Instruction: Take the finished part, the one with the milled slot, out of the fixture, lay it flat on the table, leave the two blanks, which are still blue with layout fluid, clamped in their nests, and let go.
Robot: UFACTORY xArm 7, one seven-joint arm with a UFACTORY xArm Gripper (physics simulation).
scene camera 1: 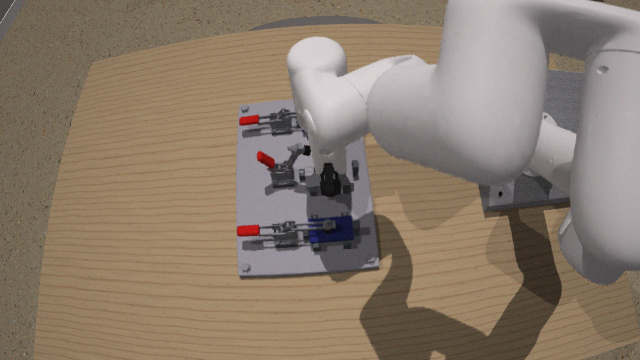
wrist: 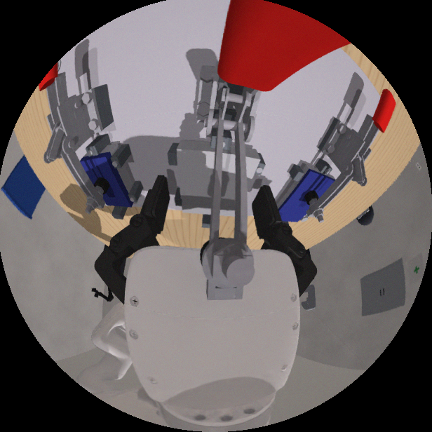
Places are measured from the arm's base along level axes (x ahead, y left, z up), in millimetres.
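Pixels of known places: gripper, fingertip midpoint: (scene camera 1: 329, 169).
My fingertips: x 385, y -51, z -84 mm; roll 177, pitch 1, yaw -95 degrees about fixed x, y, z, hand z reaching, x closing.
Behind a point stands the place of what it marks.
The finished part (scene camera 1: 312, 182) @[x 417, y -30, z -81 mm] (wrist: 192, 176), bare grey, lies in the middle nest of the fixture plate (scene camera 1: 267, 206) @[x 498, y -8, z -102 mm] (wrist: 155, 75); its slot is hard to make out. The middle clamp's arm is tipped up off it, its red handle (scene camera 1: 266, 159) @[x 485, y -56, z -28 mm] (wrist: 280, 45) raised. My gripper (scene camera 1: 330, 192) (wrist: 213, 189) is open and empty above the part, its fingers apart on either side in the wrist view. One blue blank (scene camera 1: 342, 232) @[x 383, y 68, z -76 mm] (wrist: 305, 195) sits clamped in its nest; the other blue blank (wrist: 111, 175) is also clamped and is mostly hidden by the arm in the scene view.
The middle clamp's arm (wrist: 240, 190) stands between the fingers in the wrist view, its tip close in front of the gripper housing. The outer clamps have red handles (scene camera 1: 248, 230) @[x 530, y 50, z -56 mm] (scene camera 1: 249, 120) @[x 513, y -168, z -66 mm] lying low. The wooden table (scene camera 1: 150, 190) @[x 739, y -85, z -117 mm] surrounds the plate. The robot's grey base plate (scene camera 1: 565, 100) @[x -85, y -51, z 59 mm] is at right.
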